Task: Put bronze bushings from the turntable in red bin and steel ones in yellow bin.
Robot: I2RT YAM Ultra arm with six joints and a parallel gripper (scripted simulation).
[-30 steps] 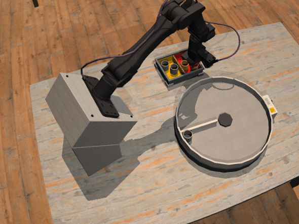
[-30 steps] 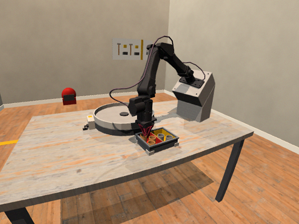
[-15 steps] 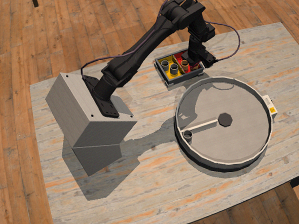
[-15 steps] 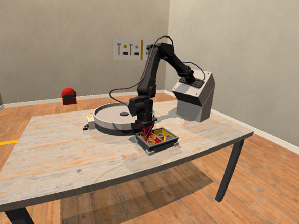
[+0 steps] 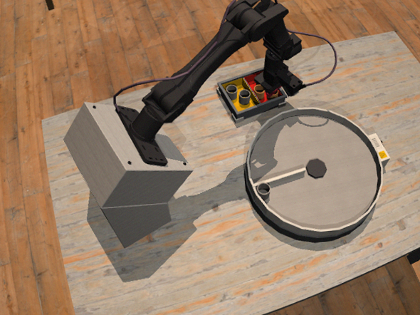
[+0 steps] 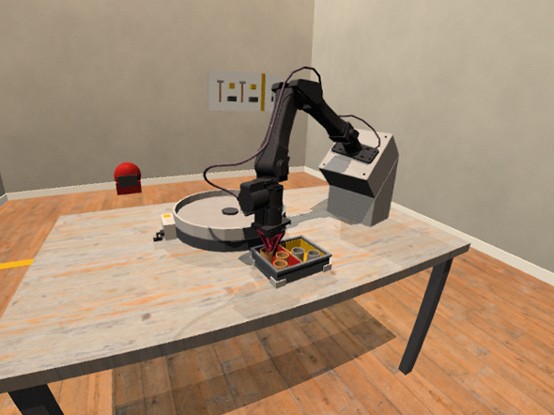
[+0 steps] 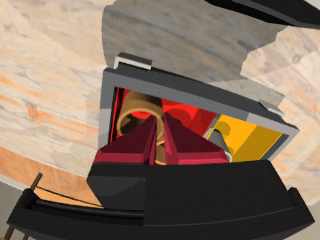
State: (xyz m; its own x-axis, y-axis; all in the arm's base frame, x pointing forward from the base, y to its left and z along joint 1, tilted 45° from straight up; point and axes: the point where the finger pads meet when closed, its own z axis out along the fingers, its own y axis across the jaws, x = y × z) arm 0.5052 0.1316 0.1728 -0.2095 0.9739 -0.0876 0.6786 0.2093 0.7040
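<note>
The red bin is 4 cm to the left of my hand and 3 cm below it. From my hand the other things lie so: turntable 1 cm behind, 31 cm to the right, 1 cm above; then two-part bin tray 5 cm behind, 4 cm to the left, 2 cm below; then yellow bin 9 cm behind, 4 cm to the left, 3 cm below.
</note>
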